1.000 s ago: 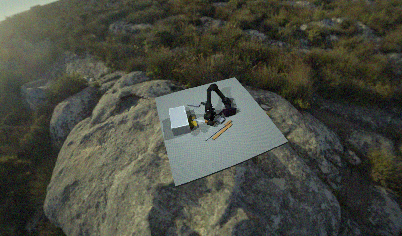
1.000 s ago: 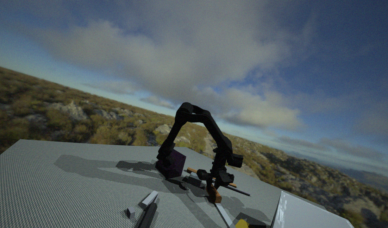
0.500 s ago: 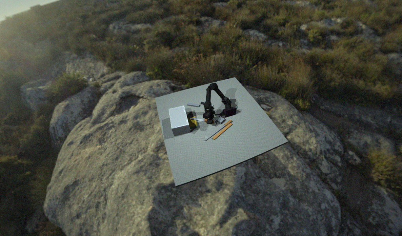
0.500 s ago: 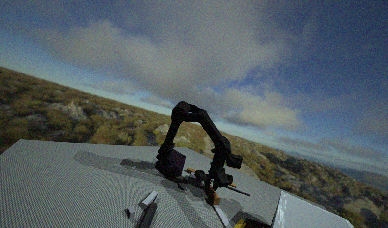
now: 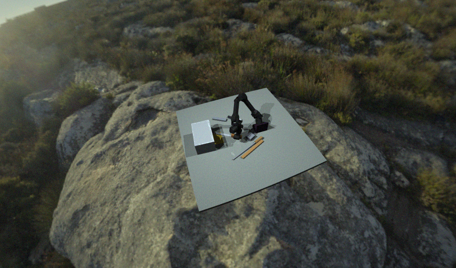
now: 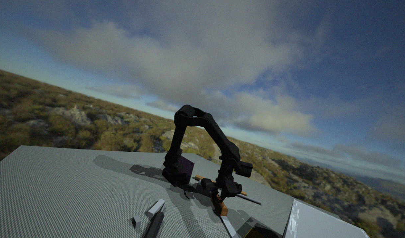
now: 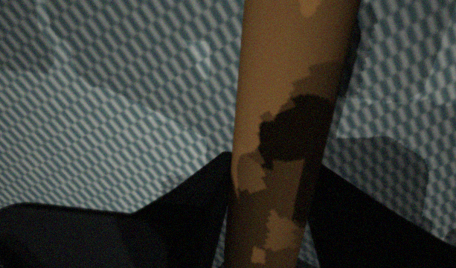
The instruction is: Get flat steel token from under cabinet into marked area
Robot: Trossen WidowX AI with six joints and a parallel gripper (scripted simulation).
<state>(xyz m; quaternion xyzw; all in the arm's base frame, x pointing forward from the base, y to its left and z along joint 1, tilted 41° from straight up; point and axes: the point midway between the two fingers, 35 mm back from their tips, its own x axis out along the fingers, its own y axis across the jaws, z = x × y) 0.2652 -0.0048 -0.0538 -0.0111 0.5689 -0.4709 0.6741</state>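
Right now my gripper tip is 24 cm to the left of the grey bar and 11 cm past it. From my gripper tip the other things lie so: grey block 11 cm behind, 5 cm to the left, 1 cm above; then small grey cube 32 cm to the right, 9 cm behind; then wooden stick 20 cm to the left, 7 cm behind.
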